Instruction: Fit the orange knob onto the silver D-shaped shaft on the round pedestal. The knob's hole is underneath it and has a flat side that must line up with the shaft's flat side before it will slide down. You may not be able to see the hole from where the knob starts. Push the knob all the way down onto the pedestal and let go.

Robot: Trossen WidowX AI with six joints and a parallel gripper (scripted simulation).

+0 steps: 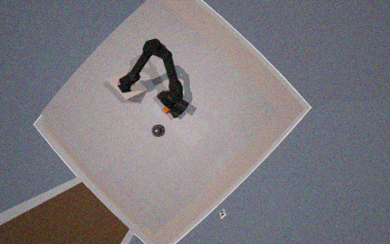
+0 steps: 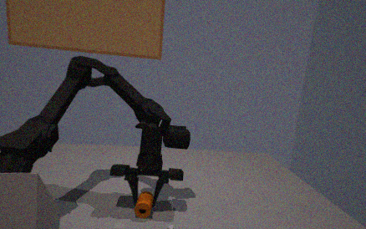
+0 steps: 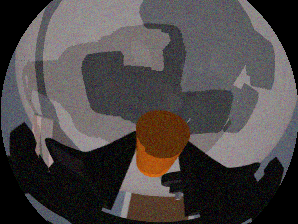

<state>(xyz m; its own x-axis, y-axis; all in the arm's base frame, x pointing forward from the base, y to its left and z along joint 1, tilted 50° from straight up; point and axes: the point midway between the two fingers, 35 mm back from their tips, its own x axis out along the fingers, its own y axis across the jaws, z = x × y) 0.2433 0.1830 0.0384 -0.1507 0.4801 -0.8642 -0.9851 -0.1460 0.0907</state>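
Right now the dark round pedestal is 80 mm ahead of my gripper tip, 150 mm to the right of it and 20 mm above it. Round my gripper tip: orange knob: 10 mm to the left, 10 mm above.
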